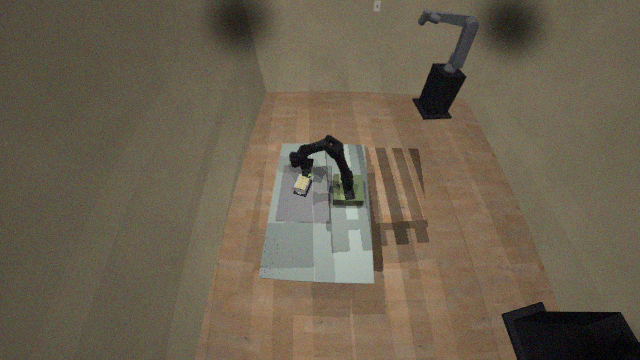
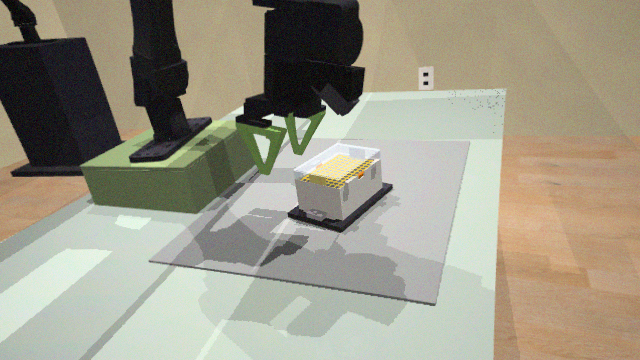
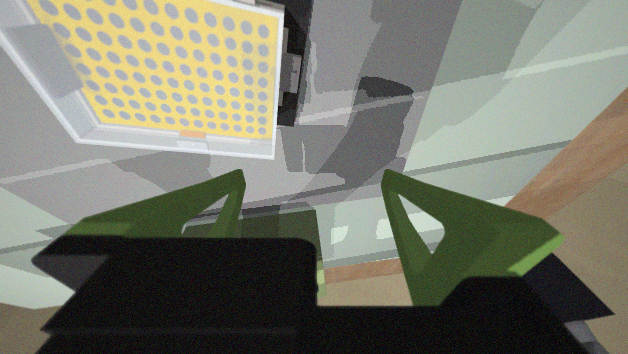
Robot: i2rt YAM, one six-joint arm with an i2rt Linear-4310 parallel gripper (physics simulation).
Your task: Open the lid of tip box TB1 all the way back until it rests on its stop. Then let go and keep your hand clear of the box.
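Pixels of known places: gripper, fingertip midpoint: (image 1: pixel 310 172) (image 2: pixel 282 163) (image 3: pixel 313 177); arm's base, origin of the base link: (image 1: pixel 347 187) (image 2: pixel 175 140).
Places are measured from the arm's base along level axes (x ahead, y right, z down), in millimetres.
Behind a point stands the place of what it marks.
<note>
Tip box TB1 (image 1: pixel 302 185) @[z 7, x 331, y 60 mm] (image 2: pixel 322 200) @[z 50, x 316, y 151 mm] is a pale box with a yellow tip rack (image 3: pixel 170 75) @[z 7, x 338, y 100 mm], sitting in a black holder (image 2: pixel 368 204) @[z 77, x 380, y 113 mm] (image 3: pixel 297 20) @[z 76, x 337, y 171 mm]. Its clear lid (image 2: pixel 300 173) @[z 11, x 283, y 136 mm] (image 3: pixel 175 145) @[z 7, x 301, y 73 mm] lies down over the rack, closed as far as can be seen. Orange tabs show at its long sides, one of them (image 3: pixel 192 134) @[z 7, x 305, y 89 mm] on the side towards the fingers. My gripper (image 1: pixel 307 175) @[z -14, x 264, y 157 mm] (image 2: pixel 282 164) @[z -14, x 264, y 157 mm] (image 3: pixel 313 177) @[z -14, x 264, y 157 mm] is open and empty. Its green fingers point down, beside the box on the side of the arm's base, and show apart from the lid.
The holder stands on a grey mat (image 1: pixel 305 212) @[z 84, x 328, y -127 mm] (image 2: pixel 425 225) @[z 85, x 467, y 161 mm] on the pale table (image 1: pixel 345 265) @[z 87, x 94, y -533 mm]. A green block (image 1: pixel 357 182) @[z 5, x -80, y 35 mm] (image 2: pixel 145 190) @[z 49, x -6, y 116 mm] carries the arm's base. A second arm on a black pedestal (image 1: pixel 442 90) (image 2: pixel 55 105) stands away from the table.
</note>
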